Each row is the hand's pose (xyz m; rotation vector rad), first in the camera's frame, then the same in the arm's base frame.
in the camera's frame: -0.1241 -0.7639 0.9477 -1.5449 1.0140 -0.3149
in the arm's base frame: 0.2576 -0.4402 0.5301 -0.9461 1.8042 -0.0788
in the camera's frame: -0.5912 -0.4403 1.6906 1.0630 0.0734 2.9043
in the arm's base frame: 0.3679 -0.3793 1.4568 1.5508 -0.7157 2.1243
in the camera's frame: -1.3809 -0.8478 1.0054 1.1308 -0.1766 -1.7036
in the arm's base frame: -0.6809 -0.0295 1.2652 0.9352 0.2108 -2.5743
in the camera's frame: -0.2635 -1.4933 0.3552 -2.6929 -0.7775 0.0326
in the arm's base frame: -0.4839 -0.6442 -0.0276 -2.2526 0.1364 0.3639
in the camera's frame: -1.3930 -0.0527 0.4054 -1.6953 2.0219 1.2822
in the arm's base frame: -0.4149 0.8860 0.9761 -0.5757 2.0529 1.8481
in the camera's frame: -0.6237 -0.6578 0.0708 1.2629 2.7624 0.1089
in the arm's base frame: -0.3376 0.2829 0.1393 -1.7565 -1.9368 -0.2657
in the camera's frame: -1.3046 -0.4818 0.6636 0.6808 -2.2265 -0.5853
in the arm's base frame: -0.5217 0.3921 1.0338 0.0409 -1.7989 -1.3649
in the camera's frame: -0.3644 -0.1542 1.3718 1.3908 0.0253 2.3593
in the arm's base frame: 0.5956 -0.0908 1.1408 1.8575 -0.6593 1.5482
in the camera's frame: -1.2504 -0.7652 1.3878 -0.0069 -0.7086 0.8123
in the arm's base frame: -0.4068 -0.2111 1.5141 0.3499 -0.3407 0.0918
